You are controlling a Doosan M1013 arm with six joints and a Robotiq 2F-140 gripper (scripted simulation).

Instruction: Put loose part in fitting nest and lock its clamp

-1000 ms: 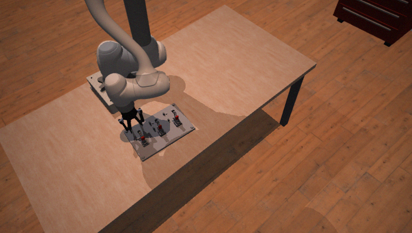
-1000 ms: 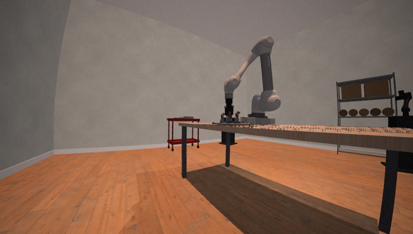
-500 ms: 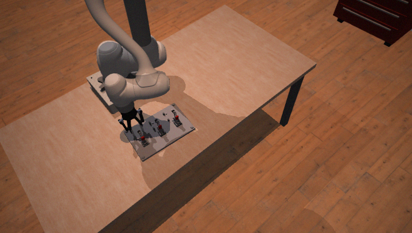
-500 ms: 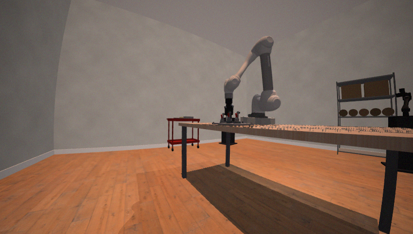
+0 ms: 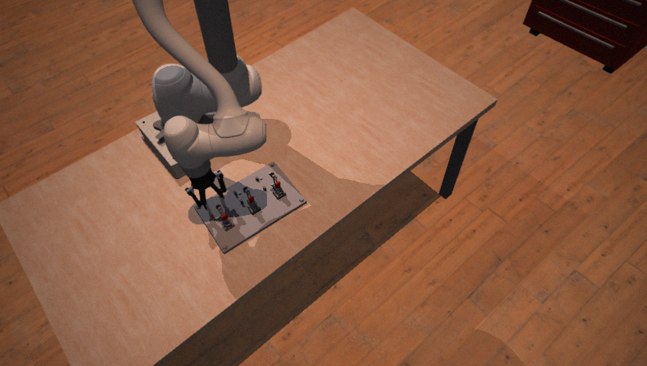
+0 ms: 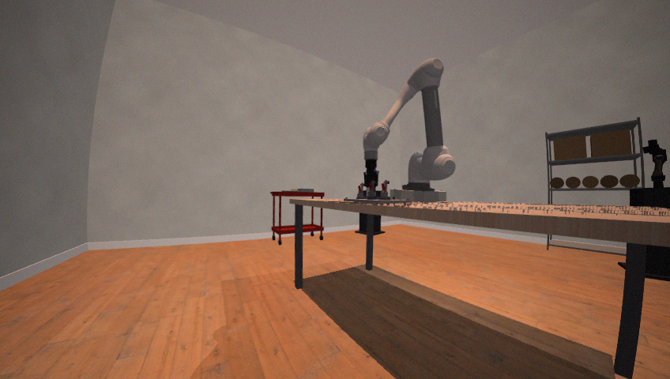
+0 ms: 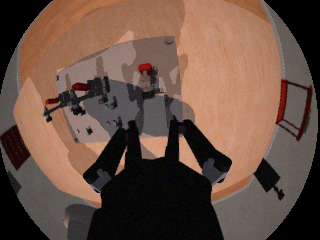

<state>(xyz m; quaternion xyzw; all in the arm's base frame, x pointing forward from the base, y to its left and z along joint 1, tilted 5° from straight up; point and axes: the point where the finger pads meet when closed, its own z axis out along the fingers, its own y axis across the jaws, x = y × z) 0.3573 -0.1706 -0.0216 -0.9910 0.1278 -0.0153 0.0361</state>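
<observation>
My gripper is now 30 mm above the grey plate part. The rest, counted from my hand: fixture 80 mm ahead, 90 mm to the left, 50 mm below.
</observation>
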